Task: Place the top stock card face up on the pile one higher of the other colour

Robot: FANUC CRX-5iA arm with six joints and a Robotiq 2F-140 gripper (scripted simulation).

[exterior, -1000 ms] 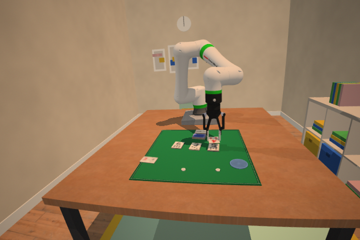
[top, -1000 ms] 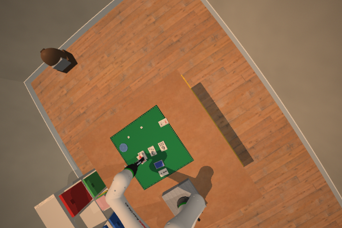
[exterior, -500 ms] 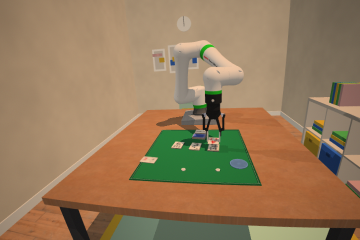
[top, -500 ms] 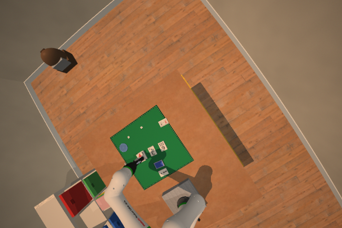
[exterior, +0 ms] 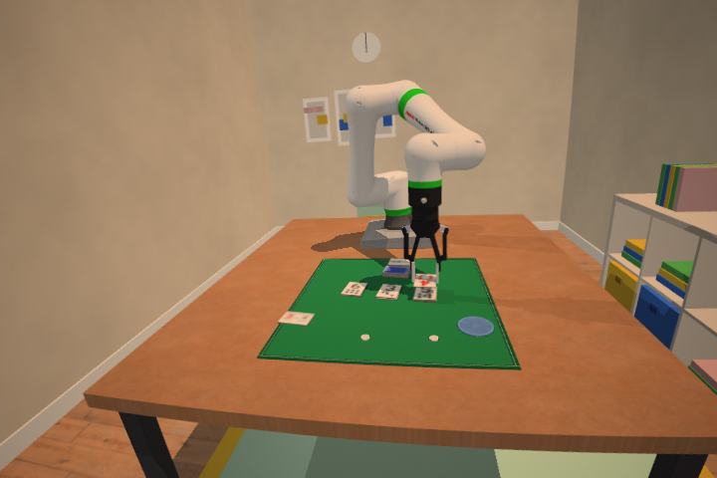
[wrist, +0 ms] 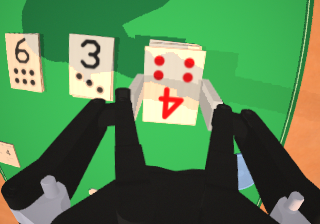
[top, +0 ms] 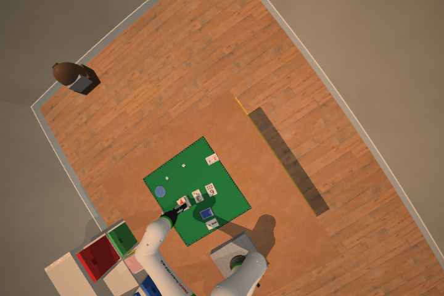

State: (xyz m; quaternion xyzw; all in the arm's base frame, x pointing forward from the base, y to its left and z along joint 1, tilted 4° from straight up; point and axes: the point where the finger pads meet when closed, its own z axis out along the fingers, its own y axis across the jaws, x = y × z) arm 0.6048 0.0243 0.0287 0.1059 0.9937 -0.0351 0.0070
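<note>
Right now the black 5 card is 70 mm below my hand. Also, from my hand: green card cloth 100 mm to the right, 90 mm below; black 3 card 110 mm to the right, 70 mm below, 30 mm behind.
</note>
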